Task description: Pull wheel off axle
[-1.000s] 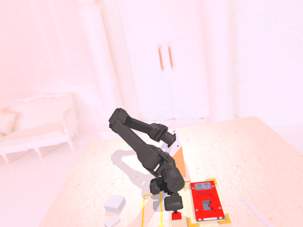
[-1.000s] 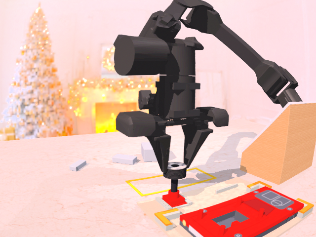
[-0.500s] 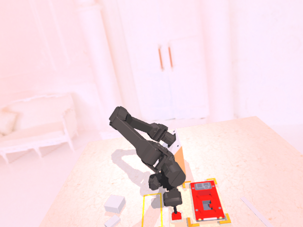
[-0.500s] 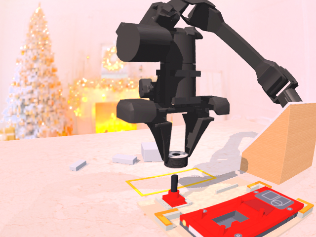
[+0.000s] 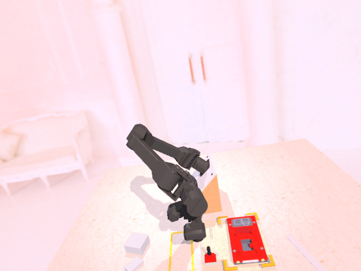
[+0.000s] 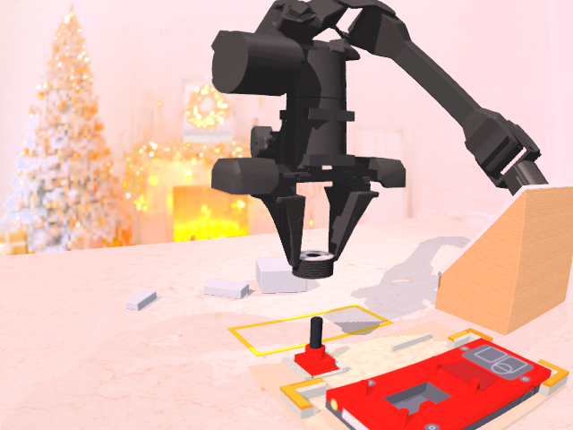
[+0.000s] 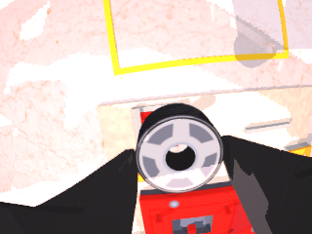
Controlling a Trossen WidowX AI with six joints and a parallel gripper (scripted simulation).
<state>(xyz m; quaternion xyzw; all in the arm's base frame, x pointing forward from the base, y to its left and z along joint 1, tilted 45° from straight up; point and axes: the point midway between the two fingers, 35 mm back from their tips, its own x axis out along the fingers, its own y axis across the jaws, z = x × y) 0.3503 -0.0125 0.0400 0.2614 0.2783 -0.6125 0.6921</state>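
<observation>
Now: the upright axle 7 cm below my gripper tip, 2 cm to the left of it and 1 cm ahead of it. Round my gripper tip: wheel right at my gripper tip; then thin white strip 34 cm to the left, 11 cm below, 3 cm ahead.
</observation>
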